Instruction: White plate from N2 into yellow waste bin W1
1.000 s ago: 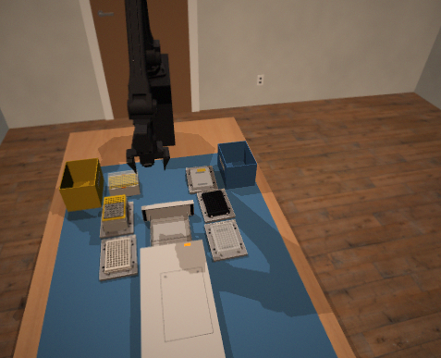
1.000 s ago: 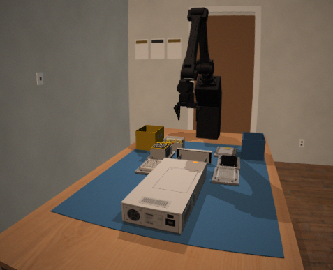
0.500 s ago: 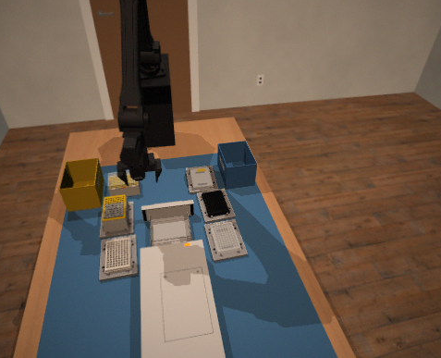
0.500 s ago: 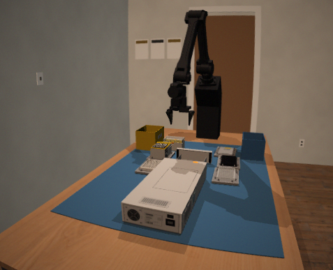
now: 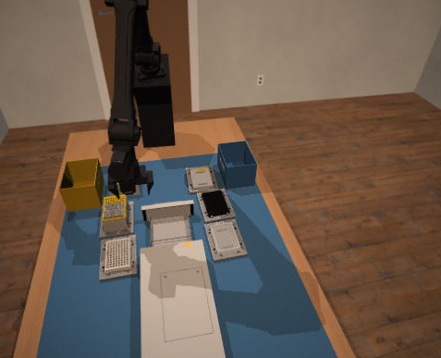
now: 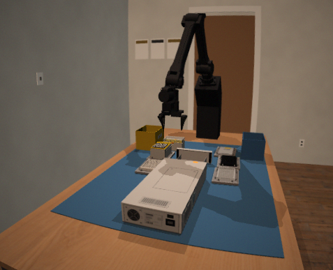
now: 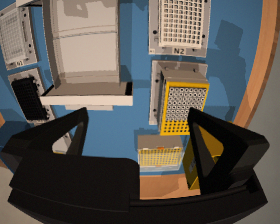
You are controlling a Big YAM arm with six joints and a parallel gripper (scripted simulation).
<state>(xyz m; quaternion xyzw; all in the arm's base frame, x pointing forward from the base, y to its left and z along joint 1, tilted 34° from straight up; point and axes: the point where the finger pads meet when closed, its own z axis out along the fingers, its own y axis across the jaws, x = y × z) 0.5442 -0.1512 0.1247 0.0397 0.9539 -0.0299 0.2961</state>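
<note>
The slotted nest is 19 cm below my hand, 9 cm to the right of it and 9 cm ahead of it. From my hand the other things lie so: white instrument 21 cm ahead, 16 cm below, 8 cm to the left; then yellow tip box 14 cm below, 10 cm behind, 8 cm to the right; then black plate 30 cm to the left, 18 cm below, 5 cm behind.
</note>
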